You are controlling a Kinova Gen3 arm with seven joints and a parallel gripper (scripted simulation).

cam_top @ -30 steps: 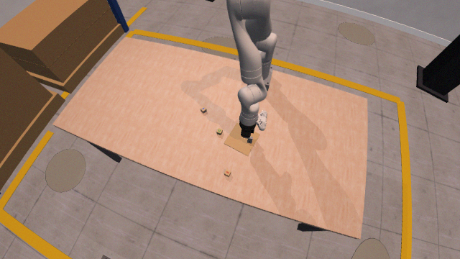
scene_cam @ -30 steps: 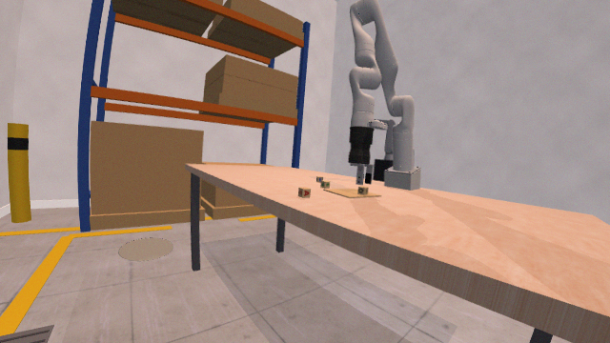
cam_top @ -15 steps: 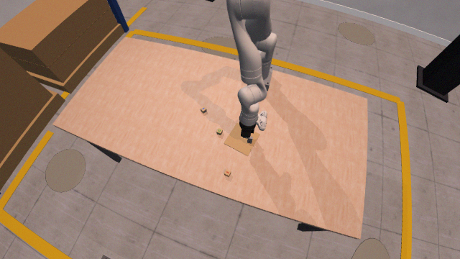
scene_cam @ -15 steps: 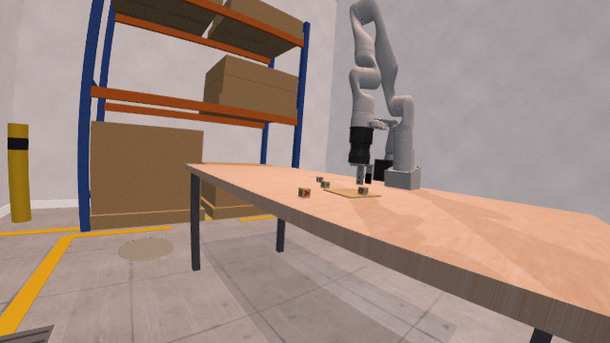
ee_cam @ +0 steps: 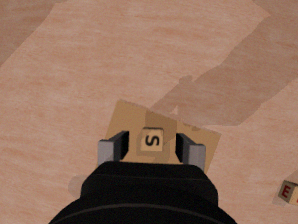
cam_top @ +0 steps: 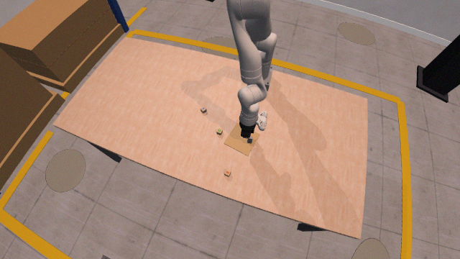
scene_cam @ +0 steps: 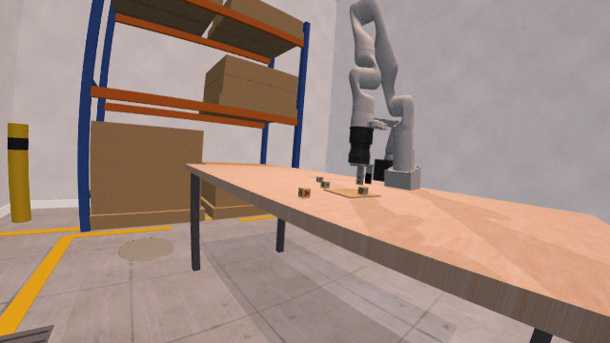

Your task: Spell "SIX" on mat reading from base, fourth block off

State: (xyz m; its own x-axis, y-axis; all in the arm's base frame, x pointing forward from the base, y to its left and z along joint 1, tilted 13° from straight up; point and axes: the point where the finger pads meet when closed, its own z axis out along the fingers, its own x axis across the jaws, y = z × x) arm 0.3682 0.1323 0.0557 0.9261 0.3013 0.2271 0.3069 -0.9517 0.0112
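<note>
Now: the tan mat 10 mm ahead of my hand, 40 mm to the right of it and 50 mm below it. From my hand the other things lie so: block (210 mm ahead, 10 mm to the right, 40 mm below).
</note>
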